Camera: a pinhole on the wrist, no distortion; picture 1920 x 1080 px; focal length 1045.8 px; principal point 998.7 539.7 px. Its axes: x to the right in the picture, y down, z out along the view. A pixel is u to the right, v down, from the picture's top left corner.
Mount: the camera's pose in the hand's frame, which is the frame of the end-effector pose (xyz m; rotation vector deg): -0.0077 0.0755 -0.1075 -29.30 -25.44 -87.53
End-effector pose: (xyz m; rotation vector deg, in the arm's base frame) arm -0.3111 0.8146 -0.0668 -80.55 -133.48 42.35
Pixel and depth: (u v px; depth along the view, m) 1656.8 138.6 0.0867
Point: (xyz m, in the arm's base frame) -0.2335 0.8138 -0.1108
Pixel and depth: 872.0 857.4 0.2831
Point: -0.2158 0.9684 -0.3018
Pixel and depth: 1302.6 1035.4 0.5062
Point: -0.4547 1.0300 -0.5152
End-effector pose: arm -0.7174 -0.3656 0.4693 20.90 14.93 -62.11
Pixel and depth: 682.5 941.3 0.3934
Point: -0.2891 -0.3886 0.6004
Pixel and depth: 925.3 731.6 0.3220
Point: -0.4367 -0.3611 0.6176
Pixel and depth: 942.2 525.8 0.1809
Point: -0.5502 -0.3002 0.5323
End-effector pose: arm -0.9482 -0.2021 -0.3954 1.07 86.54 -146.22
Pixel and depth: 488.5 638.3 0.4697
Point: -0.9088 -0.5856 -0.7921
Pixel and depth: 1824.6 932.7 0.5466
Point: -1.1172 -0.7528 -0.1619
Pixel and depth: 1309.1 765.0 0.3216
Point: -0.9783 -0.4785 -0.4580
